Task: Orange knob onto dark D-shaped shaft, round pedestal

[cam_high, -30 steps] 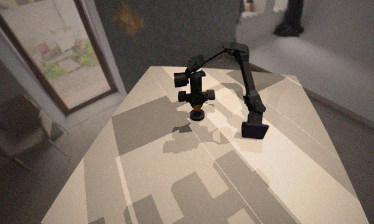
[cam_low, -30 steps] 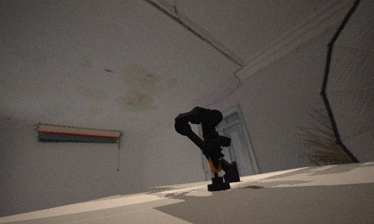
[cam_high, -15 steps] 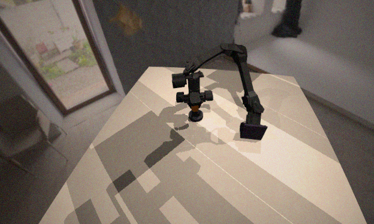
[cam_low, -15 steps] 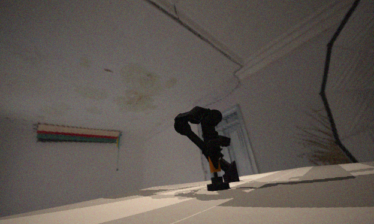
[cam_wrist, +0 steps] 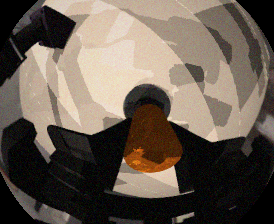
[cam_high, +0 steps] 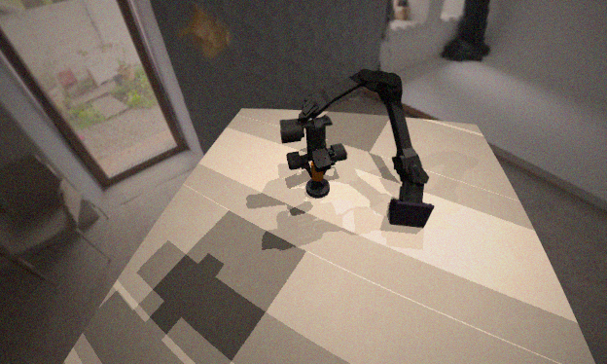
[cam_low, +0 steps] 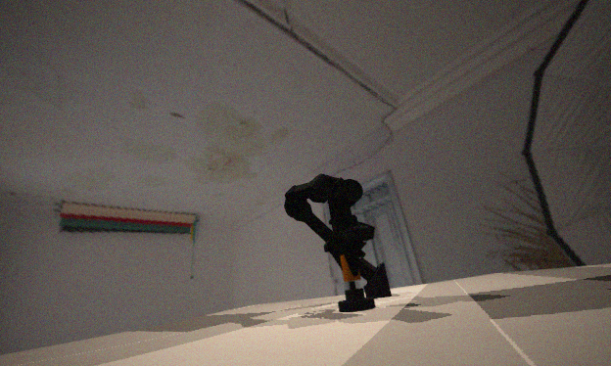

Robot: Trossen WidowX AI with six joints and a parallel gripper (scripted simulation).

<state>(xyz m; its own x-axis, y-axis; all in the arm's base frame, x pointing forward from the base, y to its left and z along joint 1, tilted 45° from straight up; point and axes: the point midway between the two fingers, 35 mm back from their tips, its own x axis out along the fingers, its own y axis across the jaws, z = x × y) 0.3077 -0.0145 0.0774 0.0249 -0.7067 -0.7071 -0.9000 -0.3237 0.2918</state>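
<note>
The orange knob is 20 mm above my gripper tip. Also, from my gripper tip: round dark pedestal 40 mm below.
</note>
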